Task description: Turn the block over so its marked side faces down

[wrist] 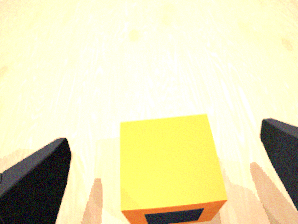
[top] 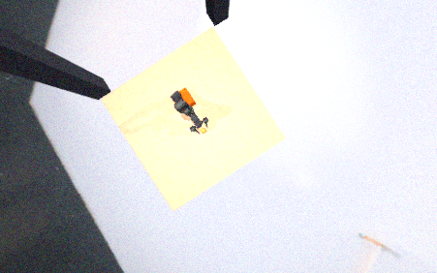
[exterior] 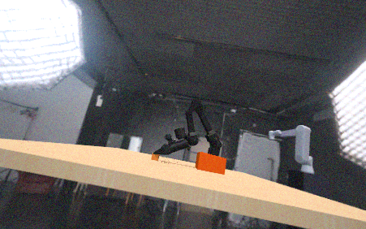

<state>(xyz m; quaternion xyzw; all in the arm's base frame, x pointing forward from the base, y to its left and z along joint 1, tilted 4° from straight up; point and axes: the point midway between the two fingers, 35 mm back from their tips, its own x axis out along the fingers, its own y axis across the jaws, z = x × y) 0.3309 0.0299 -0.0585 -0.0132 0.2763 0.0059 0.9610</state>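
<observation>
The block lies 2 cm below my gripper tip and 2 cm behind it.
</observation>
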